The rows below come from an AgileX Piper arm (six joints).
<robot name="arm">
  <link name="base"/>
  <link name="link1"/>
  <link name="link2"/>
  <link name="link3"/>
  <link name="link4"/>
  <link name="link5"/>
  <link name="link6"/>
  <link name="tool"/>
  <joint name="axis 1" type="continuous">
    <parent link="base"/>
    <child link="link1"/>
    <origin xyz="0 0 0.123"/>
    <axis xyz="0 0 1"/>
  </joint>
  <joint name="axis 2" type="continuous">
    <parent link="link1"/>
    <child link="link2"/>
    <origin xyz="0 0 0" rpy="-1.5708 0 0"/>
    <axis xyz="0 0 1"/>
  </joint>
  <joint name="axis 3" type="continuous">
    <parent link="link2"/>
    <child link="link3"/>
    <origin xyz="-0.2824 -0.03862 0"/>
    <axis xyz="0 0 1"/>
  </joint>
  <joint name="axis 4" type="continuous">
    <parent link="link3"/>
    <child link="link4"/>
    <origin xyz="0.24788 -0.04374 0" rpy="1.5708 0 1.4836"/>
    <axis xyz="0 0 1"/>
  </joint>
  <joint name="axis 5" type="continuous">
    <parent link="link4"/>
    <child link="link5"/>
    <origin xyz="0 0 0" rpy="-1.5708 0 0"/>
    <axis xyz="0 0 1"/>
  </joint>
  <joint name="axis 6" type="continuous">
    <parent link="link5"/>
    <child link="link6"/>
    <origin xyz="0 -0.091 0" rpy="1.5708 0 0"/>
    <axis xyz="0 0 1"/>
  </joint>
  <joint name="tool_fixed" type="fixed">
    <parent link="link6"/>
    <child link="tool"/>
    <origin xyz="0 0 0"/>
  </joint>
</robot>
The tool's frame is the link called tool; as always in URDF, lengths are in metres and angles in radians. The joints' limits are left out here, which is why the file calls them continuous.
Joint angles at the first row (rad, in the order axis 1, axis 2, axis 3, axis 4, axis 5, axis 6):
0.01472 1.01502 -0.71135 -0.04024 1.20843 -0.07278
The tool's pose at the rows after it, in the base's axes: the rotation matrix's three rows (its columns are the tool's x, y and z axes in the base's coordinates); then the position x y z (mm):
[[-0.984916 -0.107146 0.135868], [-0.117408 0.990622 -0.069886], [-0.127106 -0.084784 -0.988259]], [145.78 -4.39 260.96]
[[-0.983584 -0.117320 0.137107], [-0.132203 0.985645 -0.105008], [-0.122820 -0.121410 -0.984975]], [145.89 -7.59 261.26]
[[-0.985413 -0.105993 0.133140], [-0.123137 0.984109 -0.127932], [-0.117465 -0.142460 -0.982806]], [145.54 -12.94 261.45]
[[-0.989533 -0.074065 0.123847], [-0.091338 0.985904 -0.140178], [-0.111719 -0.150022 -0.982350]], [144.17 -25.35 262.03]
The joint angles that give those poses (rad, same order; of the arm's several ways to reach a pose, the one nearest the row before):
0.01475 1.01502 -0.71136 -0.07662 1.21970 -0.07692
0.01472 1.01501 -0.71136 -0.11421 1.21970 -0.07923
-0.00974 1.01502 -0.71134 -0.13518 1.22138 -0.08768
-0.09449 1.01501 -0.71349 -0.13651 1.22140 -0.13991

